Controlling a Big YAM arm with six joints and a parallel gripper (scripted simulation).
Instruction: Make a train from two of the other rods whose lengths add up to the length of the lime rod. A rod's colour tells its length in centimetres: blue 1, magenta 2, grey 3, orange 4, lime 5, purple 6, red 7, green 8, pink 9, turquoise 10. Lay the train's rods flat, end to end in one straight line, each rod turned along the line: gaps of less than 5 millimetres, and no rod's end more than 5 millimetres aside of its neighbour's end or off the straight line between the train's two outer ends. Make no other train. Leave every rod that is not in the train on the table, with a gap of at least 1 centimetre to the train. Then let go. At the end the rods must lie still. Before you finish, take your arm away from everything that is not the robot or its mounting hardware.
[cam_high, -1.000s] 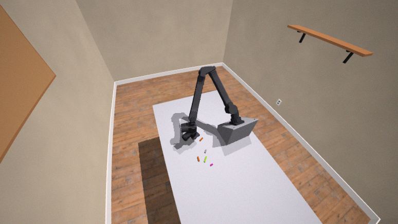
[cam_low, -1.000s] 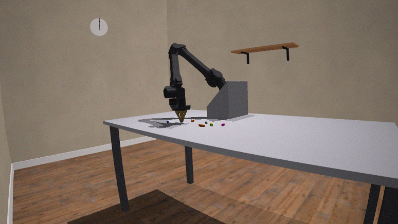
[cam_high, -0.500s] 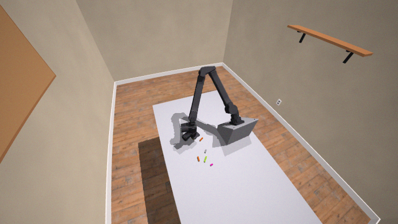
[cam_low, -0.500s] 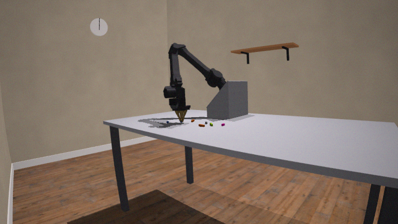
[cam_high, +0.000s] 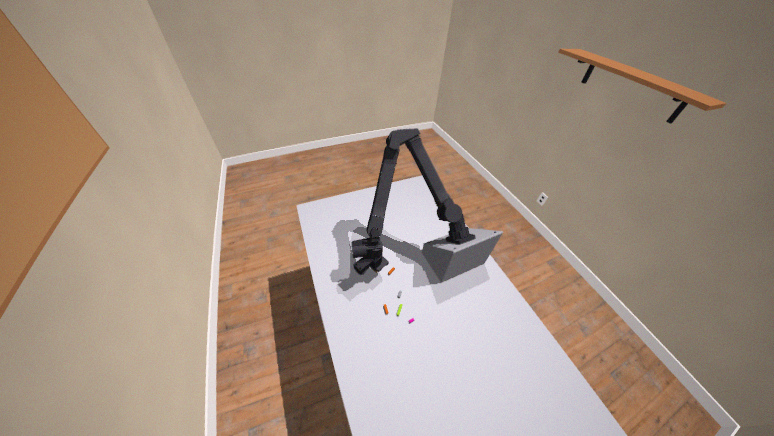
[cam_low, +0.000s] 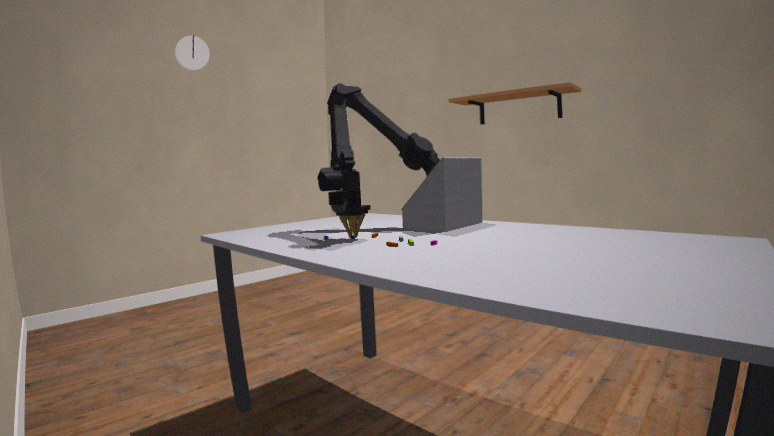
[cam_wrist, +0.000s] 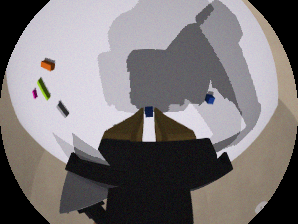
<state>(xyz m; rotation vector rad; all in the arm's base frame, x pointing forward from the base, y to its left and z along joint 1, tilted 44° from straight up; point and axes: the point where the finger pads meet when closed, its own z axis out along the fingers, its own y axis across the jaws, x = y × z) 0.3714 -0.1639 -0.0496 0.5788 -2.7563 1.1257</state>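
My gripper is now 6 cm past the grey rod, 15 cm to the right of it and 1 cm above it. Also, from my hand: magenta rod 5 cm behind, 27 cm to the left, 1 cm below; lime rod 3 cm behind, 21 cm to the left, 1 cm below.
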